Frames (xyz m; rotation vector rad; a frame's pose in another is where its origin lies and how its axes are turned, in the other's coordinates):
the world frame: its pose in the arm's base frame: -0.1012 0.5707 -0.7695 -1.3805 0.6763 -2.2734
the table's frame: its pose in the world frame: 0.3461 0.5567 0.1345 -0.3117 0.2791 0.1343
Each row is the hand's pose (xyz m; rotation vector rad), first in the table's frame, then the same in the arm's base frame.
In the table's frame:
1: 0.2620 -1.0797 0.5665 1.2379 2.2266 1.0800
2: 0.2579 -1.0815 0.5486 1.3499 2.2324 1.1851
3: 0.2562 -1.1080 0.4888 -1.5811 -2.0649 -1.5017
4: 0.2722 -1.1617 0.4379 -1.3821 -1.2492 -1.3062
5: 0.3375 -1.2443 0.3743 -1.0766 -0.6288 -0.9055
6: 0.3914 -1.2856 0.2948 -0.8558 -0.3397 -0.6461
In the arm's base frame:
1: 0.2656 0.0876 0.3835 2.2461 -0.0637 -1.6654
2: 0.2553 0.1012 0.3766 2.2565 -0.1600 -1.5280
3: 0.2151 0.1528 0.3756 2.2871 -0.4487 -0.9520
4: 0.1723 0.2061 0.4082 2.2102 -0.9144 -0.0305
5: 0.0901 0.2575 0.4840 1.9762 -1.3298 0.8588
6: -0.0003 0.2991 0.5159 1.7685 -1.5098 1.3684

